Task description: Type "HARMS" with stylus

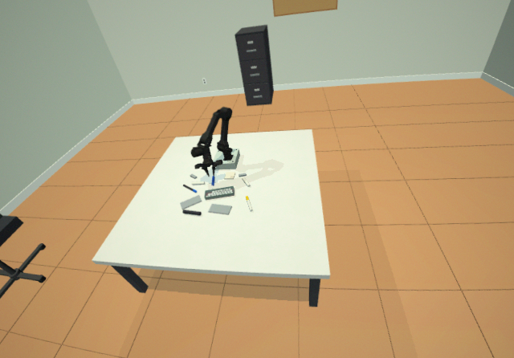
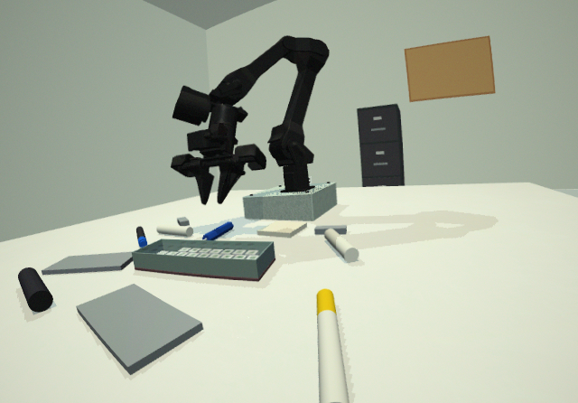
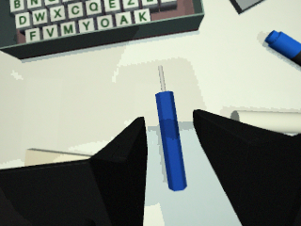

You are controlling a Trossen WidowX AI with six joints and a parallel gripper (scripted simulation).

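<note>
My gripper tip is now 1 cm short of the blue stylus and 6 cm above it. Also, from my gripper tip: cream pad 8 cm behind, 10 cm to the left, 6 cm below; thin grey tip 5 cm ahead, 1 cm to the left, 6 cm below; blue-capped pen 8 cm ahead, 13 cm to the right, 6 cm below.
</note>
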